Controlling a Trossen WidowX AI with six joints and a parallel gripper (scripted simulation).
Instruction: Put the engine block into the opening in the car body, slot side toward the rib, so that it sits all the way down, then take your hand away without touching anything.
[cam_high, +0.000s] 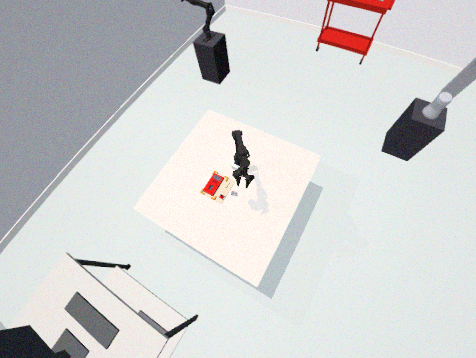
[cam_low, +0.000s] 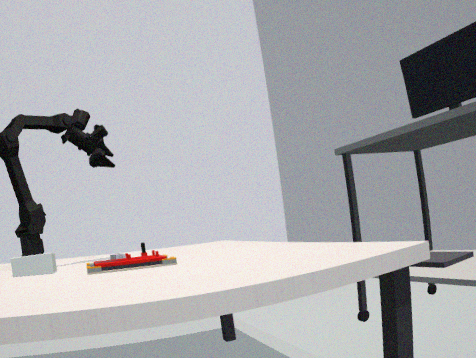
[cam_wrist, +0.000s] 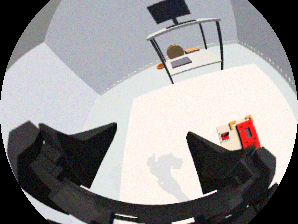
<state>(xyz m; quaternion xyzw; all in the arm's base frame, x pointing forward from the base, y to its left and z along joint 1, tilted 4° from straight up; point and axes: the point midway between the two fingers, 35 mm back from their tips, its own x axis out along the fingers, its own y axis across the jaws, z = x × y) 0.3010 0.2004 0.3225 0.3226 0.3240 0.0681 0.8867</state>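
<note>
My gripper tip is now 3 cm past the grey engine block, 12 cm to the left of it and 35 cm above it.
</note>
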